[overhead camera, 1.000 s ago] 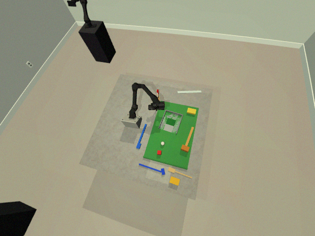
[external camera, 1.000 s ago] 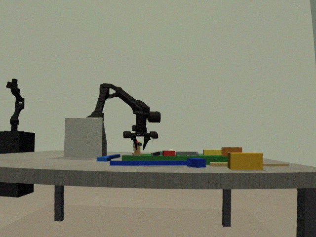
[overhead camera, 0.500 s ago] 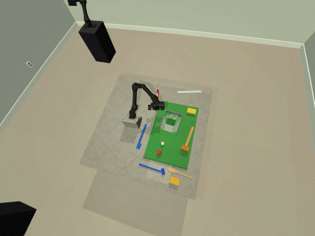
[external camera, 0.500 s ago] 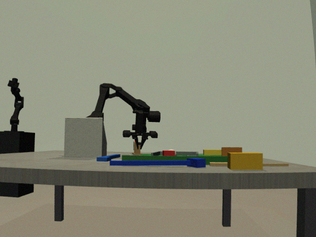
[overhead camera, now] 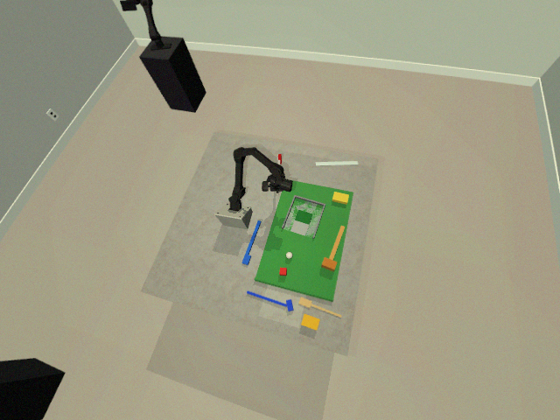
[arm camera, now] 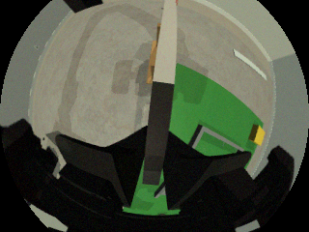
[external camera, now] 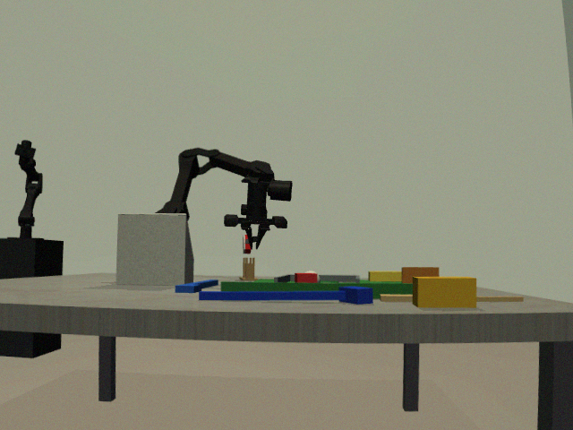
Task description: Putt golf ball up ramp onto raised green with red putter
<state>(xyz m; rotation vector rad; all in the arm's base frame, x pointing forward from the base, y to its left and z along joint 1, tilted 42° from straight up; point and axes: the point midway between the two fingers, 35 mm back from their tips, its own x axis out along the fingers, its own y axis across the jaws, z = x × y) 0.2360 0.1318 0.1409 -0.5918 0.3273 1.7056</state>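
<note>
My gripper tip is now 11 cm to the right of the red putter, 3 cm below it and 3 cm past it. From my gripper tip the other things lie so: green mat 25 cm ahead, 22 cm to the right, 10 cm below; white golf ball 39 cm to the right, 18 cm ahead, 7 cm below; white bar 35 cm to the left, 33 cm ahead, 10 cm below.
</note>
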